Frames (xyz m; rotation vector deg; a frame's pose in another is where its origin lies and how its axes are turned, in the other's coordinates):
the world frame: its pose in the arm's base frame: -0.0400 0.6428 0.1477 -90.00 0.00 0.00
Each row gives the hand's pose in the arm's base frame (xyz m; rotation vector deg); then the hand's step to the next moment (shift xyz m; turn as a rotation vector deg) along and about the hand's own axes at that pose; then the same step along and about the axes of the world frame.
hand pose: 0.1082 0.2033 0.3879 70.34 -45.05 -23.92
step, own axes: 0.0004 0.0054 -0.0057 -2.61 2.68 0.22
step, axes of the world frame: 0.0038 -0.0045 0.0052 -2.25 -1.75 2.43
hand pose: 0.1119 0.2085 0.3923 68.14 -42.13 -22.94
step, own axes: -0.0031 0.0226 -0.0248 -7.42 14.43 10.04
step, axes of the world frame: 0.0131 -0.0157 0.0268 -13.61 -13.08 2.76
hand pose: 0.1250 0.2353 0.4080 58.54 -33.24 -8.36
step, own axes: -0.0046 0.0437 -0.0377 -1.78 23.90 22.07
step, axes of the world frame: 0.0092 -0.0202 0.0535 -16.54 -27.84 -3.55
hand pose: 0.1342 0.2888 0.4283 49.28 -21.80 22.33
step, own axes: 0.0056 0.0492 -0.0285 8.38 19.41 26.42
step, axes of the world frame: -0.0139 -0.0177 0.0525 -6.34 -32.30 -7.84
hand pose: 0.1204 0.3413 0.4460 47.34 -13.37 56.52
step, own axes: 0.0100 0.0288 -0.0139 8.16 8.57 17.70
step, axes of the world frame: -0.0203 -0.0105 0.0245 0.77 -20.71 -4.87
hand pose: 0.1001 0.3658 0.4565 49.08 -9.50 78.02
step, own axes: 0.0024 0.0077 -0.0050 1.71 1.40 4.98
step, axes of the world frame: -0.0081 -0.0013 0.0047 0.98 -5.05 -1.79
